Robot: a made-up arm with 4 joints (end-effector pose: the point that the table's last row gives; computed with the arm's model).
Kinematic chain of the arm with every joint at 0, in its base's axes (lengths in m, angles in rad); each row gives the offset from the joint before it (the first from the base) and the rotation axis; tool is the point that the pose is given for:
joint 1: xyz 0 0 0.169 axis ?
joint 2: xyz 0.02 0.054 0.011 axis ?
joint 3: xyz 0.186 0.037 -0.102 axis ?
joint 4: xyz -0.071 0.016 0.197 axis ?
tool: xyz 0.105 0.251 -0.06
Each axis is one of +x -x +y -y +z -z.
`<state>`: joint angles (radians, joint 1 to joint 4).
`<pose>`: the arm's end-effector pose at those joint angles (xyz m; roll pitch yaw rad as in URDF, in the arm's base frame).
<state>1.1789 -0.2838 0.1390 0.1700</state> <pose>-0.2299 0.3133 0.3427 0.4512 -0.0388 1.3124</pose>
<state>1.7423 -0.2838 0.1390 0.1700</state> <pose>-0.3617 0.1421 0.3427 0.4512 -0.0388 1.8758</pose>
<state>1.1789 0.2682 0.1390 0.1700</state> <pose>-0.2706 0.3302 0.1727 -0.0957 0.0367 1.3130</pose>
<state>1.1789 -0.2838 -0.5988 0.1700</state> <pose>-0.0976 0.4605 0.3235 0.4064 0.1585 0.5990</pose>
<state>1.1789 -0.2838 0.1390 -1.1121</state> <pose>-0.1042 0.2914 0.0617 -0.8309 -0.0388 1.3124</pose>
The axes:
joint 1: +z
joint 2: -x
joint 3: +z
joint 4: +x

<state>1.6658 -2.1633 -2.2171 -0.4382</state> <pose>-0.2097 0.3411 0.1161 -2.8500 0.7238 -2.1130</pose>
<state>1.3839 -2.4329 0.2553 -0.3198</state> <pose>0.1581 0.1527 0.3889 2.1293 -0.1651 1.1883</pose>
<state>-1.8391 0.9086 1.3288 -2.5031</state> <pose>-0.0565 -0.4294 0.1627 -2.8013 0.8721 -0.6501</pose>
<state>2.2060 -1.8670 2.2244 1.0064</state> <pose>0.1393 0.1347 0.0441 -1.0296 -0.8623 -0.5715</pose>
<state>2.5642 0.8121 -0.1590 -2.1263</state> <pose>-0.1235 0.2008 0.2174 -2.9321 -0.1152 2.4543</pose>
